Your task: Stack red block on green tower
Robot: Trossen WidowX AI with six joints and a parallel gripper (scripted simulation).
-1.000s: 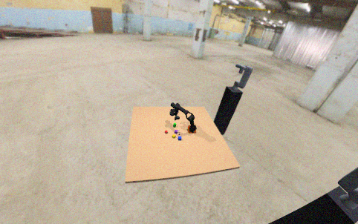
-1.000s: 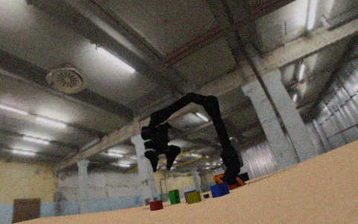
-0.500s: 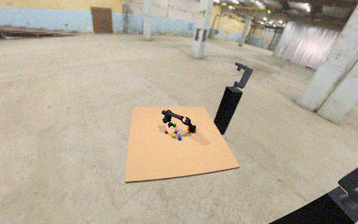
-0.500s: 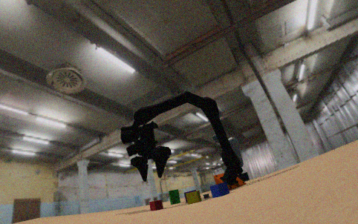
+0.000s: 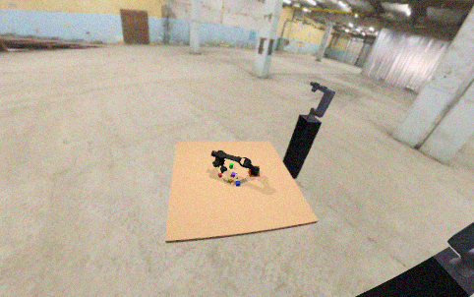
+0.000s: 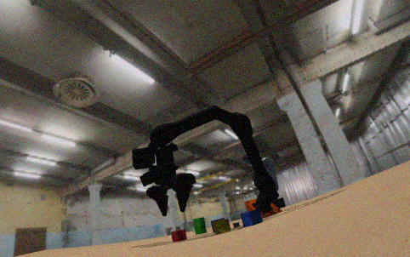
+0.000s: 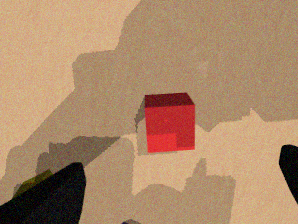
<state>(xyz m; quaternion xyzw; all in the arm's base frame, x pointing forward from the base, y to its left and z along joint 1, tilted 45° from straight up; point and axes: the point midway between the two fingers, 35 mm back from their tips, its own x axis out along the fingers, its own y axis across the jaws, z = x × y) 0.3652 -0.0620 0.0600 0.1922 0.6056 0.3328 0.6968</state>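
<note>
Now: gripper tip 60 mm above the red block. The rest, counted from my gripper tip: purple block 140 mm behind, 10 mm to the left, 60 mm below; then blue block 160 mm behind, 140 mm to the left, 60 mm below.
</note>
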